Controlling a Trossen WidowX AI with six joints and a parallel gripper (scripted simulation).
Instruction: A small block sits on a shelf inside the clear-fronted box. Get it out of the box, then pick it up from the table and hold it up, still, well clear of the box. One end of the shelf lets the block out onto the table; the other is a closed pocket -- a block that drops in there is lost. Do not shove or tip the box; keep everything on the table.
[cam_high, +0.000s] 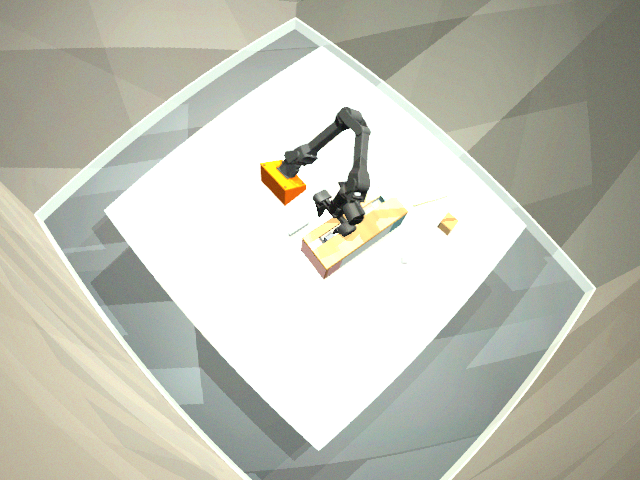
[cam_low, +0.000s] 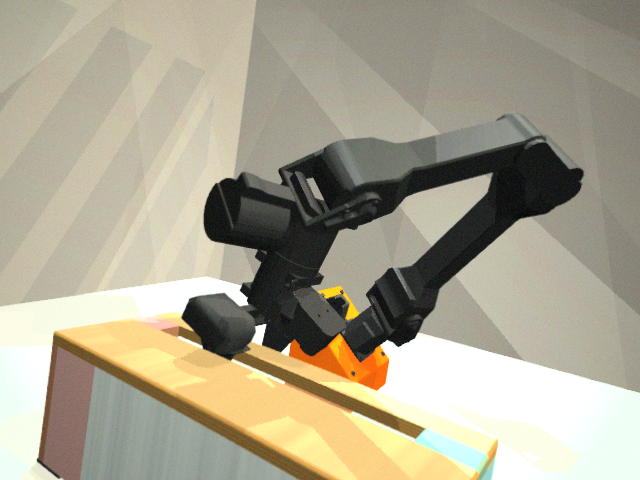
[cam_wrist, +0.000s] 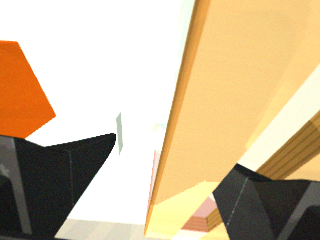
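The grey block is 5 cm ahead of my gripper tip and 3 cm to the right of it. The rest, counted from my gripper tip: tan block (39 cm to the left, 31 cm ahead, 6 cm below); thin stick (43 cm to the left, 19 cm ahead, 8 cm below); box (8 cm to the left, 4 cm ahead, 2 cm below).
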